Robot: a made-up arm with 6 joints.
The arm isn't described. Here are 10 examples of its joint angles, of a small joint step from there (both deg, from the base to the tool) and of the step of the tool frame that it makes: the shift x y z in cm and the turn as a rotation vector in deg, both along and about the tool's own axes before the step.
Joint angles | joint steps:
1: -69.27 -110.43 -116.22 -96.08 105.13 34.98 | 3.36 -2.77 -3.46 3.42 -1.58 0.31
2: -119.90 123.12 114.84 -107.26 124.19 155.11 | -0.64 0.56 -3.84 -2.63 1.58 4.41
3: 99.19 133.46 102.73 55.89 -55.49 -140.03 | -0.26 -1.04 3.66 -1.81 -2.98 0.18
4: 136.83 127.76 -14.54 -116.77 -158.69 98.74 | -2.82 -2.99 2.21 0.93 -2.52 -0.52
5: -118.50 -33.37 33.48 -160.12 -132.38 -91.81 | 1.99 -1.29 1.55 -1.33 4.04 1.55
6: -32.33 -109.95 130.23 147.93 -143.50 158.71 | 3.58 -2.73 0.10 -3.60 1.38 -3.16
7: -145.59 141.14 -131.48 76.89 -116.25 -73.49 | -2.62 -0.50 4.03 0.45 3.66 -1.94
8: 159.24 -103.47 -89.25 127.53 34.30 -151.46 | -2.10 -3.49 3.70 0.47 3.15 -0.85
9: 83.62 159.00 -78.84 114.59 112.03 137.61 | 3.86 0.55 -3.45 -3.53 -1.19 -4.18
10: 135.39 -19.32 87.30 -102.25 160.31 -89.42 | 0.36 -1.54 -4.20 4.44 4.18 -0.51
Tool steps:
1: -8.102 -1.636 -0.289 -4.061 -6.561 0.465
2: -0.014 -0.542 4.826 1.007 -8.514 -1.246
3: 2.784 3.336 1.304 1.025 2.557 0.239
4: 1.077 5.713 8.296 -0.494 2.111 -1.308
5: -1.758 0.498 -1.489 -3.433 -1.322 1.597
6: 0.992 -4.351 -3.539 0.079 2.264 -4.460
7: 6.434 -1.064 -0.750 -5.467 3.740 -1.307
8: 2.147 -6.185 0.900 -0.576 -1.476 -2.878
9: 1.780 -8.325 1.496 -1.306 3.717 -4.868
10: 7.090 -2.504 -0.853 -6.734 2.048 -5.537
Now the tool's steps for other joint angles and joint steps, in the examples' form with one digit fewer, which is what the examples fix.
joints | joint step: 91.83 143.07 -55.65 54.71 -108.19 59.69 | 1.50 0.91 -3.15 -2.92 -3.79 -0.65
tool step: 3.00 2.06 3.54 -3.99 -3.12 0.93
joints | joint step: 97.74 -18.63 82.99 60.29 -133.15 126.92 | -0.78 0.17 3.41 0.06 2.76 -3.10
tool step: -2.12 1.65 3.65 3.94 5.69 -2.01
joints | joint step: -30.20 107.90 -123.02 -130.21 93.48 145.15 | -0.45 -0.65 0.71 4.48 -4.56 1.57
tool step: 2.25 0.16 -1.07 2.42 -0.72 5.85
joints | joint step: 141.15 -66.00 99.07 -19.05 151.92 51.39 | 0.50 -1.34 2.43 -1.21 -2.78 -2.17
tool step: -0.05 -2.70 1.26 -1.43 1.50 -1.78
